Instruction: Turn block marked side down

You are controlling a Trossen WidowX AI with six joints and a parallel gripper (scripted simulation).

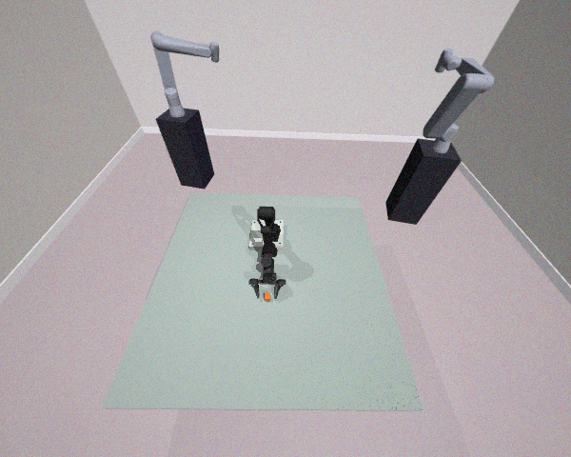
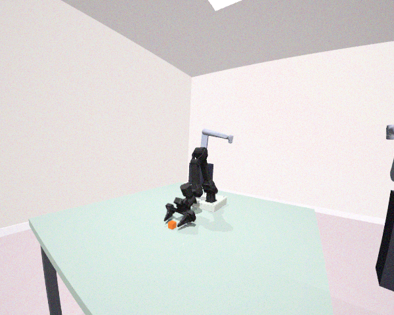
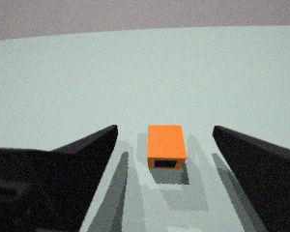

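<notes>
My gripper tip is now 2 cm past the small orange block and 1 cm above it.
</notes>
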